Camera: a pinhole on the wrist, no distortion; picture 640 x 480 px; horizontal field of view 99.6 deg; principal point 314.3 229.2 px. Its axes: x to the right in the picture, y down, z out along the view. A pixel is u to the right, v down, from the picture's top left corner.
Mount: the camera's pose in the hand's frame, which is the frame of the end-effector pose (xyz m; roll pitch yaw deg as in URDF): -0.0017 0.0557 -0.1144 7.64 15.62 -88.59
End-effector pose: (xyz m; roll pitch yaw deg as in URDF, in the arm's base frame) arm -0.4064 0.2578 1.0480 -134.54 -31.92 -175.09
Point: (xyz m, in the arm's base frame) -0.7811 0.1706 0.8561
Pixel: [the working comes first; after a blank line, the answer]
In the camera's frame: -0.2641 0.2721 0.3174

89.3 461.0
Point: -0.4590 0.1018 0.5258
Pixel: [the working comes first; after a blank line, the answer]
In the camera's frame: -0.3277 -0.1475 0.5111

140.9 151.2
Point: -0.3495 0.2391 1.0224
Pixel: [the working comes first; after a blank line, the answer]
In the camera's frame: 0.0393 -0.0411 0.1486

385.8 154.4
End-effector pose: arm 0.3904 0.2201 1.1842 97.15 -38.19 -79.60
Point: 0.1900 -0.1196 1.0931
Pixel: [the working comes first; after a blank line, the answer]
In the camera's frame: 0.1629 0.2328 0.4366

415.2 373.4
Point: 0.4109 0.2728 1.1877
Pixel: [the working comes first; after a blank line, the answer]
In the camera's frame: 0.0035 -0.0230 0.0888

325.1 159.1
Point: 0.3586 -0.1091 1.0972
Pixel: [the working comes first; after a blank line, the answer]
In the camera's frame: 0.2367 0.2301 0.2846

539.2 447.9
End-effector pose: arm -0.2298 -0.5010 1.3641 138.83 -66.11 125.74
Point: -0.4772 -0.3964 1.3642
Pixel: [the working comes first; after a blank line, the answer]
In the camera's frame: 0.2415 0.1204 0.2409

585.4 364.4
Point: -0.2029 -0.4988 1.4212
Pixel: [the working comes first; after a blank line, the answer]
In the camera's frame: -0.0123 0.0612 0.0958

279.5 401.8
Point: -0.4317 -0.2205 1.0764
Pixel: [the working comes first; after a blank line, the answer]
In the camera's frame: 0.2064 -0.0602 0.5272

420.2 198.3
